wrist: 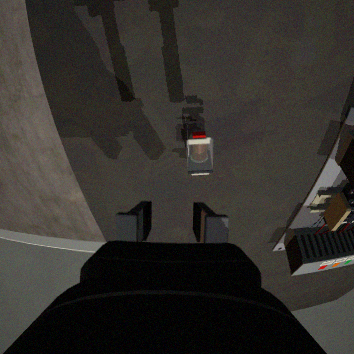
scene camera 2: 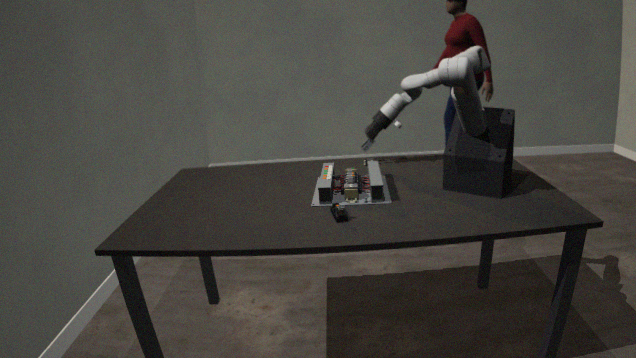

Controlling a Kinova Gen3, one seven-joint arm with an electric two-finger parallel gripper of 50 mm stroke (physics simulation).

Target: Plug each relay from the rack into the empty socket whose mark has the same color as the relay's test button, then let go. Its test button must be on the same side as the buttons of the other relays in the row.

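Frame: origin at the arm's base, x ahead, y left, z up, level; centimetres.
Where they show: gripper, fingertip midpoint: (wrist: 171,215) (scene camera 2: 363,149); arm's base, origin of the base link: (scene camera 2: 474,126).
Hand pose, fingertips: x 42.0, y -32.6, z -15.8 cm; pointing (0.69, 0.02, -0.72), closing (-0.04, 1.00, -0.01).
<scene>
Things, the pixels of their top centre, and the offset from my fingertips. "spot": a spot on its surface instead.
- clear-cased relay, middle of its top: (wrist: 199,159) dx -2.4, dy +2.0, dz -4.0 cm
- small thing, surface spot: (scene camera 2: 365,162) spot: dx -0.8, dy +3.2, dz -5.1 cm
- dark rack, middle of its top: (scene camera 2: 338,209) dx +7.3, dy +57.9, dz -4.5 cm
- relay row, surface spot: (scene camera 2: 351,177) spot: dx +3.8, dy +39.1, dz -0.3 cm
- grey panel plate, middle of its top: (scene camera 2: 351,188) dx +4.3, dy +33.2, dz -6.5 cm
- left duct, middle of its top: (scene camera 2: 326,173) dx +13.0, dy +33.5, dz -0.4 cm
- right duct, middle of its top: (scene camera 2: 374,172) dx -4.5, dy +32.8, dz -0.5 cm
A clear-cased relay (wrist: 200,155) with a red test button is on the table in the wrist view, ahead of the fingertips and slightly right. A small thing (scene camera 2: 365,162) at the panel's far end in the scene view appears to be this relay. My gripper (scene camera 2: 367,145) (wrist: 171,215) is partly open and empty, tilted above the table behind the panel. The dark rack (scene camera 2: 340,215) stands near the panel's front edge, with an orange spot on top. The relay row (scene camera 2: 351,177) runs along the panel's middle; its sockets and buttons are too small to tell.
The grey panel plate (scene camera 2: 316,200) (wrist: 326,176) carries two tall ducts. The left duct (scene camera 2: 325,183) (wrist: 320,252) bears red, orange and green marks. The right duct (scene camera 2: 375,176) lies nearer the robot's dark pedestal (scene camera 2: 472,165). A person (scene camera 2: 465,37) stands behind the arm.
</scene>
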